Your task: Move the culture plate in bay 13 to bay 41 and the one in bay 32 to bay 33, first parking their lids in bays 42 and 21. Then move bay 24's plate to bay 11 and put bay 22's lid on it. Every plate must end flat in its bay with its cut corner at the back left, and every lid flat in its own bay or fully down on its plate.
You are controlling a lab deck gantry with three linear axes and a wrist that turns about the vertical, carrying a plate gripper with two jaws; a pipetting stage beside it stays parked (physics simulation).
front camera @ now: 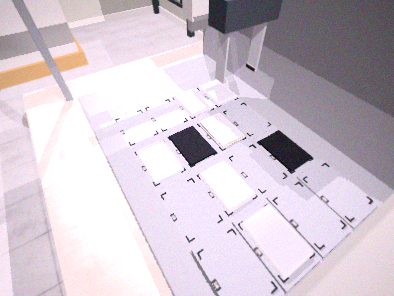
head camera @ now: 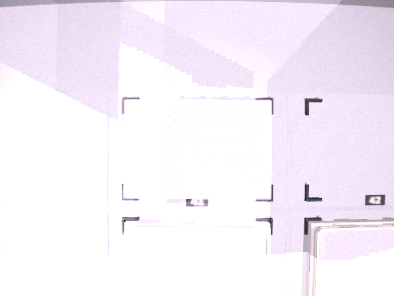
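Pixels of known places: gripper, between the fingertips: (front camera: 236, 74); robot's base, origin of its link: (front camera: 116, 120).
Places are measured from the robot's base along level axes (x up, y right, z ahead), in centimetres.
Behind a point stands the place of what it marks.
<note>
My gripper (front camera: 237, 74) {x 16.0, y -31.9, z 19.4 cm}, under the dark block at the upper right in the front view, is open and empty, raised above the deck's back; the head view does not show its jaws. A pale culture plate (head camera: 215, 145) {x 1.4, y -36.7, z 7.9 cm} with faint wells lies in bay 41; glare hides its left part and its cut corner. Bay 42's corner marks show beside it with no plate or lid there. Bay 32 holds a pale, rimmed plate (front camera: 222, 130) {x 1.4, y -25.4, z 23.9 cm} (head camera: 355, 270) {x 1.4, y -25.9, z 20.2 cm}. Bay 22 holds a flat black piece (front camera: 192, 145) {x 0.8, y -14.7, z 23.5 cm}. Bay 24 holds a pale plate (front camera: 277, 241) {x 2.9, y -14.4, z 56.4 cm}. Bays 11 and 21 are lost in glare.
White pieces lie in bay 12 (front camera: 160, 161) {x 0.8, y -4.3, z 23.7 cm}, bay 23 (front camera: 228, 185) {x 1.4, y -14.9, z 40.0 cm} and bay 31 (front camera: 193, 103) {x 1.4, y -25.0, z 8.1 cm}. Another black piece (front camera: 285, 150) {x 0.8, y -36.0, z 39.7 cm} lies in bay 43. The pale stage column stands behind the gripper. A grey post (front camera: 45, 52) {x 17.2, y 10.2, z -20.7 cm} rises at the deck's left.
</note>
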